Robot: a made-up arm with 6 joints.
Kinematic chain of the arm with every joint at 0, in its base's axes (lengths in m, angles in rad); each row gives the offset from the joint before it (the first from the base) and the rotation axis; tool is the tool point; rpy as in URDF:
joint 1: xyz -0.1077 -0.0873 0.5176 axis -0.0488 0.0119 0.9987
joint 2: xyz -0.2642 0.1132 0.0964 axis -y
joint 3: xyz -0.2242 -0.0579 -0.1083 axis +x
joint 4: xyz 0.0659 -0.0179 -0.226 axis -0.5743 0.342 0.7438
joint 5: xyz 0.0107 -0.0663 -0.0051 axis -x
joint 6: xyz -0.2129 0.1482 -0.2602 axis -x
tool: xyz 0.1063 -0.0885 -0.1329 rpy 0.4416 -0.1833 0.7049
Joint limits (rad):
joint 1: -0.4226..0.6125
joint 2: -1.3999..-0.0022
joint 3: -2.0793..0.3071
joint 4: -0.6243..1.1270
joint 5: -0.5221..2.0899
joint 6: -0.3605..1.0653
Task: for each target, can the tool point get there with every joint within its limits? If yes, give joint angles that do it. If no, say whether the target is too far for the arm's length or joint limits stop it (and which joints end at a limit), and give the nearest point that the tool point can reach.
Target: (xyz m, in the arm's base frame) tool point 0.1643 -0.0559 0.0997
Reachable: no: joint limits stop it (at a limit: joint 1, joint 2, joint 3, joint 4, joint 6) | nearest point -0.0376 -0.4119 0.2814 | short by 0.448 m
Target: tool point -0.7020 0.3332 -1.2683
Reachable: no: too far | nearest point -0.5667 0.2160 -0.1884 | short by 1.095 m
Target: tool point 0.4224 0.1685 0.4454
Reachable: no: joint limits stop it (at a limit: joint 1, joint 2, joint 3, joint 6) | nearest point 0.0357 0.0503 0.5973 | short by 0.432 m
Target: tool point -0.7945 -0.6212 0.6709
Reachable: yes | joints 0.1239 -1.1663 -0.8883 -0.4136 0.3143 0.5139
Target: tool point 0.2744 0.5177 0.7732
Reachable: no: joint limits stop it (at a limit: joint 1, joint 3, joint 5, joint 6) | nearest point 0.0103 0.1638 0.7262 | short by 0.444 m
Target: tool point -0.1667 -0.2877 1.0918
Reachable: yes | joints 0.3441 -0.6913 -1.8336 0.2097 1.2803 -0.1851
